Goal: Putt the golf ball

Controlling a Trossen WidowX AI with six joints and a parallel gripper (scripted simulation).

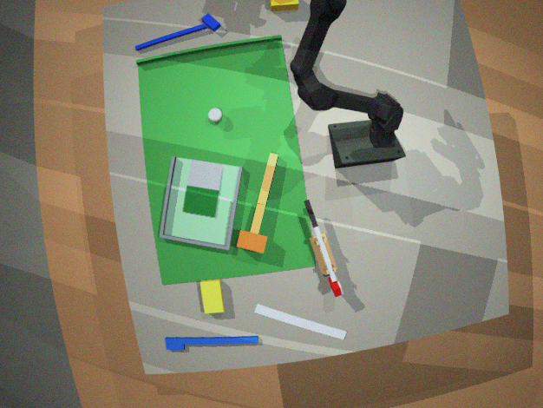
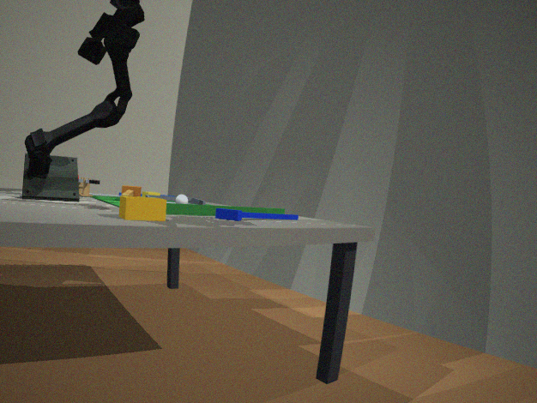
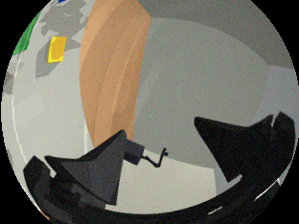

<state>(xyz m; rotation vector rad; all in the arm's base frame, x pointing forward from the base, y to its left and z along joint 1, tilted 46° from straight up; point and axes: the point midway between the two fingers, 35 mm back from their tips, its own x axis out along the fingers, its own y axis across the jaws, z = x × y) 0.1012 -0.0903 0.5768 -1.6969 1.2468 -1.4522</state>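
My gripper tip is now 6 cm short of the red putter, 81 cm to the right of it and 35 cm above it. Also, from my gripper tip: green mat (35 cm ahead, 52 cm to the left, 41 cm below); then wooden stand (6 cm ahead, 83 cm to the left, 38 cm below); then white golf ball (36 cm ahead, 39 cm to the left, 39 cm below).
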